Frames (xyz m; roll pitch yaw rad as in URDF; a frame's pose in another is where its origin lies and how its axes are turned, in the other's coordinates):
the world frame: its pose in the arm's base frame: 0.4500 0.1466 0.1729 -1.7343 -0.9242 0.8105
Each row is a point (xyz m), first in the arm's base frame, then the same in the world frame.
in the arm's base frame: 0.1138 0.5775 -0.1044
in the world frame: -0.1728 0.1403 0.5710
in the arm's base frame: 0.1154 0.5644 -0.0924
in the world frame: -0.1683 0.1282 0.5587
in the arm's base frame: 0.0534 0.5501 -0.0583
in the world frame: -0.1730 0.0604 0.5831
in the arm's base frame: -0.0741 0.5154 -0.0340
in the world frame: -0.2217 -0.0542 0.6336
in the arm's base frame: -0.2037 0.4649 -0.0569
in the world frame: -0.3159 -0.1493 0.6778
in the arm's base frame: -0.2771 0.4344 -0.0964
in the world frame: -0.3912 -0.1883 0.7039
